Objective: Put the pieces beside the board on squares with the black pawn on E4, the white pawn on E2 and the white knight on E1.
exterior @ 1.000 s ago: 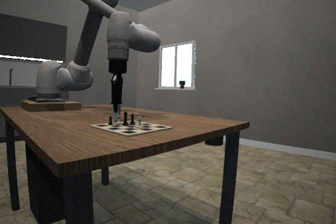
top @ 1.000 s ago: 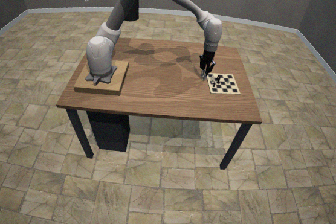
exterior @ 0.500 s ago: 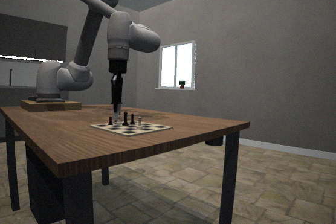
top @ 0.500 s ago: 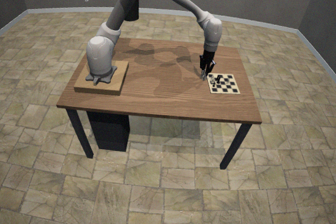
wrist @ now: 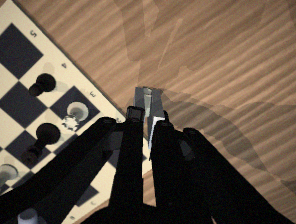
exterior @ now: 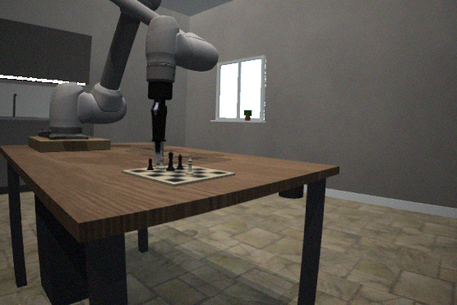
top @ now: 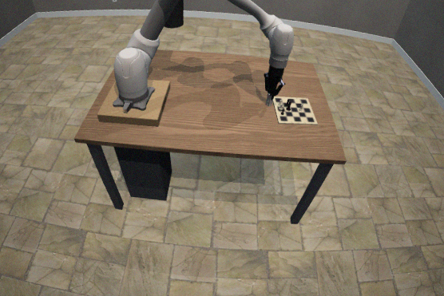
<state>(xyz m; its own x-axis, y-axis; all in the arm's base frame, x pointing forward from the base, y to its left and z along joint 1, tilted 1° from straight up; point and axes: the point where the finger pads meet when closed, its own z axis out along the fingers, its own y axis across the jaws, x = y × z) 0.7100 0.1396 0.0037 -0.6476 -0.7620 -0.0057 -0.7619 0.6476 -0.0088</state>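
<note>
Now: hand 30 mm above the white knight. Round my hand: white pawn 60 mm ahead, 10 mm to the left, 30 mm below; black pawn 70 mm ahead, 70 mm to the right, 30 mm below; chessboard 140 mm ahead, 20 mm to the right, 40 mm below.
</note>
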